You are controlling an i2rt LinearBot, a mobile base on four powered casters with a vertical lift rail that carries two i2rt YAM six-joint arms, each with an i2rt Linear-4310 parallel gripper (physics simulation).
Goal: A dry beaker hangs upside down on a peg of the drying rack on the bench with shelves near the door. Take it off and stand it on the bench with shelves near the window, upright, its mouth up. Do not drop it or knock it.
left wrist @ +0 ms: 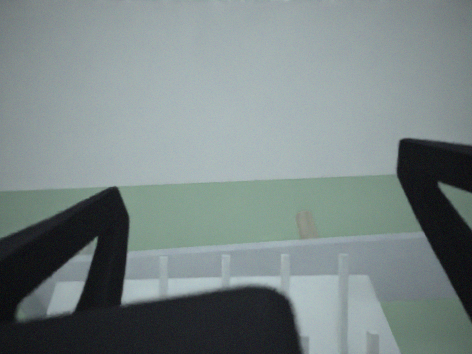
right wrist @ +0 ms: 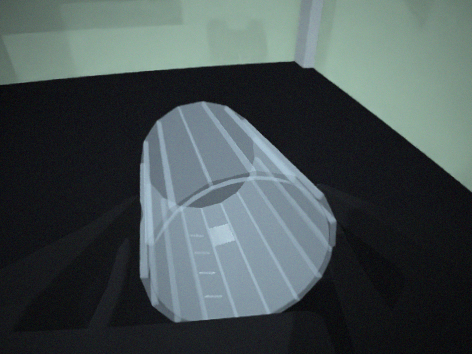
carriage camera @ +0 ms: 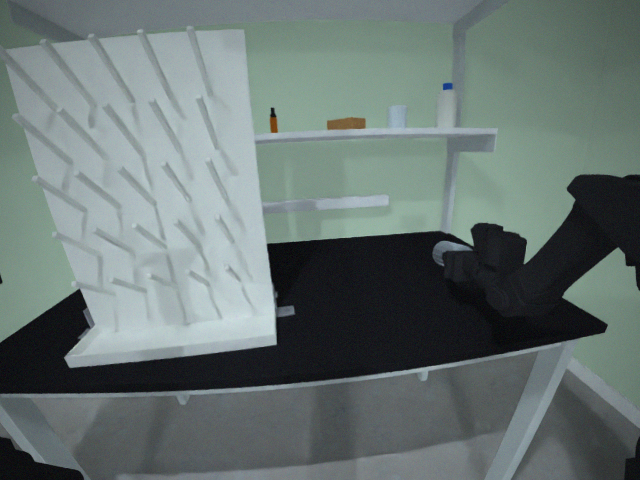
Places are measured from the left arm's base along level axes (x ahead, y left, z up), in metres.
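Pixels of known places: left gripper, fingertip midpoint: (left wrist: pixel 257 179); right gripper, fingertip midpoint: (right wrist: pixel 229 202) (carriage camera: pixel 456 254).
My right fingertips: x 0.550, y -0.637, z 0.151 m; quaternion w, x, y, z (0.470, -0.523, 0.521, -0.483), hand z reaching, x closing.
Note:
Ahead of a thing's pixels: the offset from my right fingertips to its top centre. "spot": to the spot under its first point. Level surfaces: height alone.
The clear beaker @[dx +0.013, dy +0.004, dz +0.034 m] (carriage camera: pixel 443 253) (right wrist: pixel 235 250) is held on its side, roughly level, above the right part of the black bench top @[dz -0.125 m] (carriage camera: pixel 361 289). Which end is its mouth is hard to tell. My right gripper (carriage camera: pixel 454 255) (right wrist: pixel 229 202) is shut on the beaker, with its dark fingers on either side, faint against the black top. The white drying rack (carriage camera: pixel 170 334) stands on the left of this bench, with no beaker showing on its visible pegs. My left gripper (left wrist: pixel 257 179) is open and empty, high up in front of the rack's top pegs.
A shelf @[dz +0.315 m] (carriage camera: pixel 361 134) above the bench's back holds an orange bottle @[spot: dx +0.304, dy +0.519, dz +0.369 m] (carriage camera: pixel 273 124), a brown box @[spot: dx +0.277, dy +0.272, dz +0.355 m] (carriage camera: pixel 346 123), a pale cup-like vessel @[spot: dx +0.397, dy +0.078, dz +0.381 m] (carriage camera: pixel 397 117) and a white bottle with a blue cap @[spot: dx +0.433, dy -0.119, dz +0.411 m] (carriage camera: pixel 446 109). A shelf post (carriage camera: pixel 449 191) and a green wall stand at the right.

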